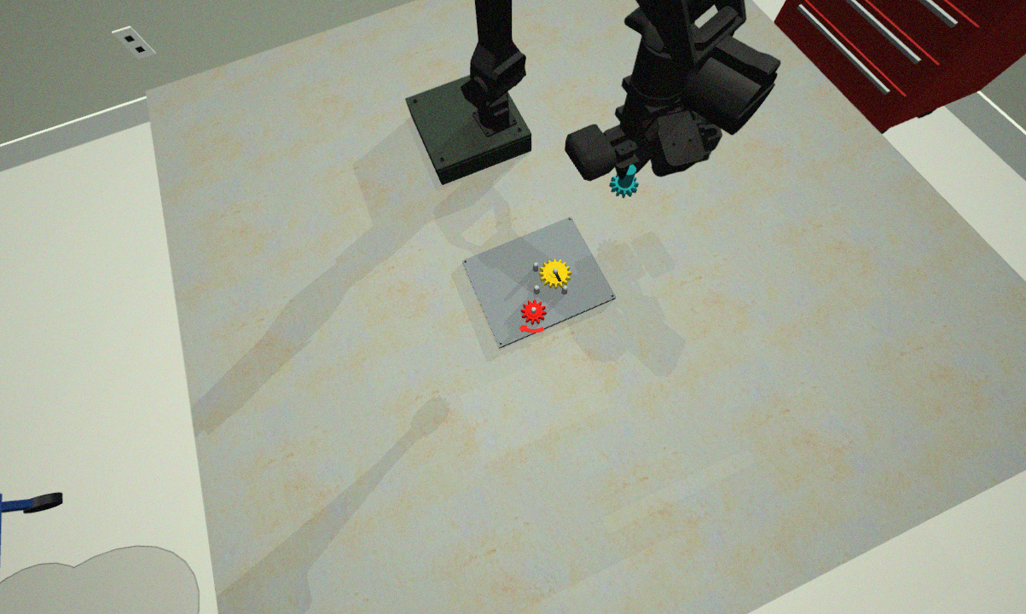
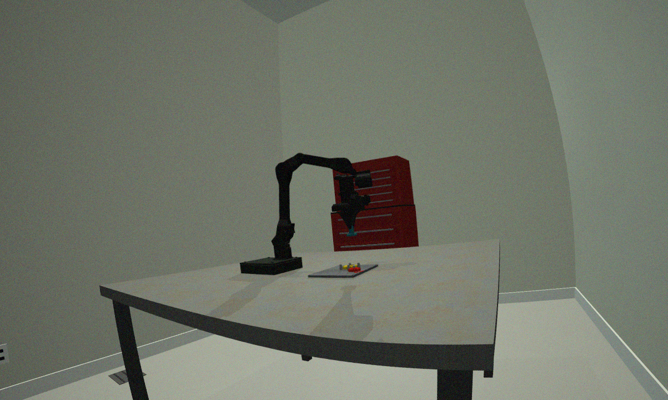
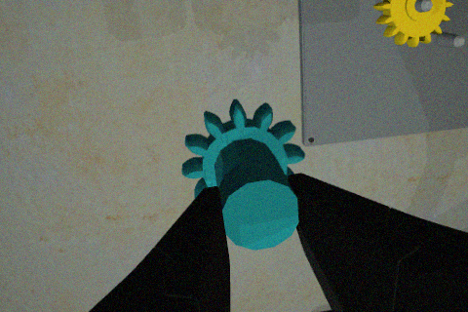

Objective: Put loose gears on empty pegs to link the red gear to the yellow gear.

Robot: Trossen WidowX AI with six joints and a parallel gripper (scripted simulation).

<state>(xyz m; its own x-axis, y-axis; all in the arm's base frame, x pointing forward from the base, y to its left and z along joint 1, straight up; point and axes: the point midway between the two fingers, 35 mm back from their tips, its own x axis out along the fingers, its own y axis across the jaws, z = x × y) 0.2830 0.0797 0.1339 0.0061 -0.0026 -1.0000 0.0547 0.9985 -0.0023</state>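
Now: gripper tip 80 mm short of the red gear, 200 mm to the left of it and 130 mm above it. Round my gripper tip: teal gear: 10 mm below; then red arrow: 100 mm ahead, 210 mm to the right, 140 mm below; then yellow gear: 40 mm ahead, 130 mm to the right, 130 mm below.
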